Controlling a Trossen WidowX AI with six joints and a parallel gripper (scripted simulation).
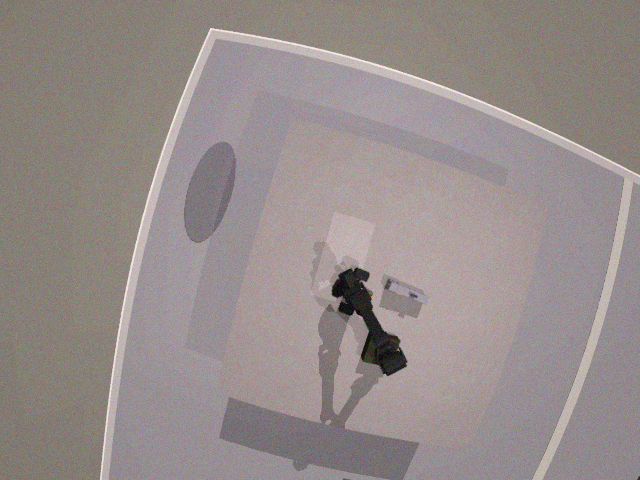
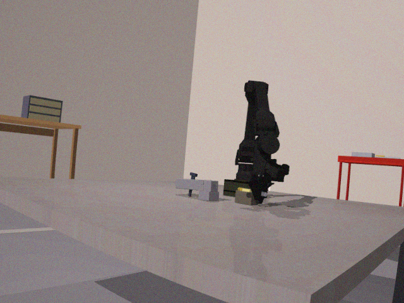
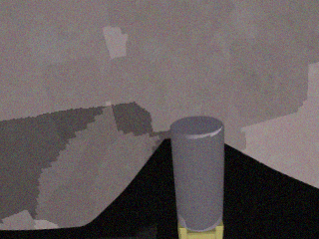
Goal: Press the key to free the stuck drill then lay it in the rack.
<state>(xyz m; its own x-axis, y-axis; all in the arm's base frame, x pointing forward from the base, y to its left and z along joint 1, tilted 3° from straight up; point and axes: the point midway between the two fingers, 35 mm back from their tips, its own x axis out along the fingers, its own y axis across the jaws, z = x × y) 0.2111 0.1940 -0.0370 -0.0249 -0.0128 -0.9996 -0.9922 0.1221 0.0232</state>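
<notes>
Right now the dark olive-grey block is 5 cm to the right of my gripper tip, 1 cm behind it and 1 cm above it. Also, from my gripper tip: grey block fixture: 23 cm to the right, 5 cm ahead, 3 cm above; then dark t-shaped key: 25 cm to the right, 4 cm ahead, 4 cm above.
</notes>
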